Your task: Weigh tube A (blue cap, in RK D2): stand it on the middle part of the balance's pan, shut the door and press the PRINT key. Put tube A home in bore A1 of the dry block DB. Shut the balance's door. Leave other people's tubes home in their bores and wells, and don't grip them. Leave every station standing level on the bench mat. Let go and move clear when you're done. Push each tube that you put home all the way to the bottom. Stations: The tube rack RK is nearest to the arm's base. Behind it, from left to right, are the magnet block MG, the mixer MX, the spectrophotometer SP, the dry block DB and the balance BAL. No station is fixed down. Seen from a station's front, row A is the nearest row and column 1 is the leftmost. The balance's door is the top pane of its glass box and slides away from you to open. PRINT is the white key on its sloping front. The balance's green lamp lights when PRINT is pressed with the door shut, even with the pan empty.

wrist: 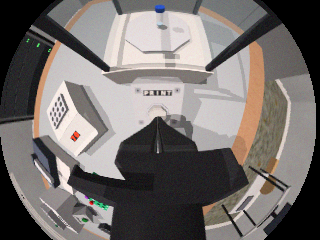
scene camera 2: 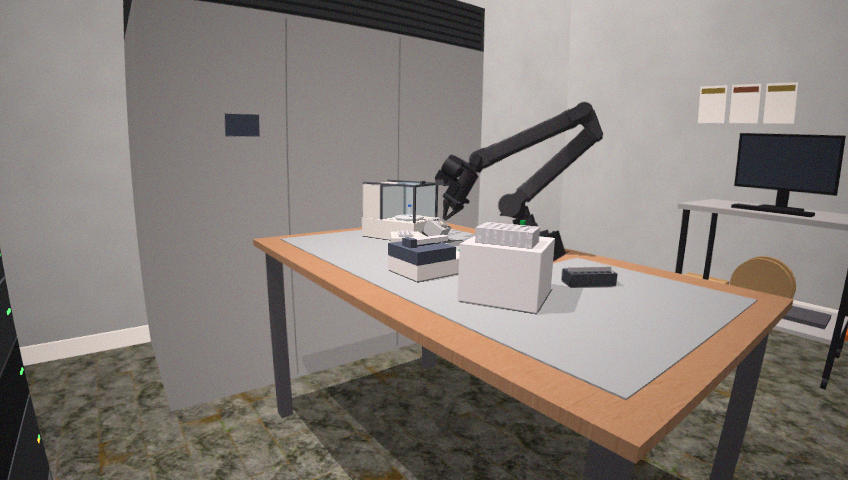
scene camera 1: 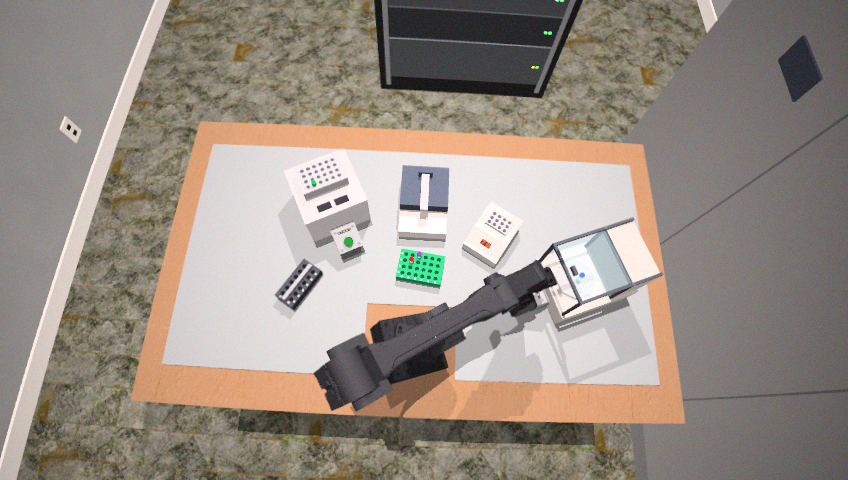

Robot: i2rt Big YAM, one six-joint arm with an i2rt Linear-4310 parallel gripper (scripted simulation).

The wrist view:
my gripper: 157, 120
mixer: 63, 203
dry block DB: 76, 125
balance: 157, 54
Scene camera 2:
mixer: 508, 267
black magnet block: 587, 276
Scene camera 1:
dry block DB: 487, 242
black magnet block: 305, 276
green rack RK: 427, 270
balance: 624, 236
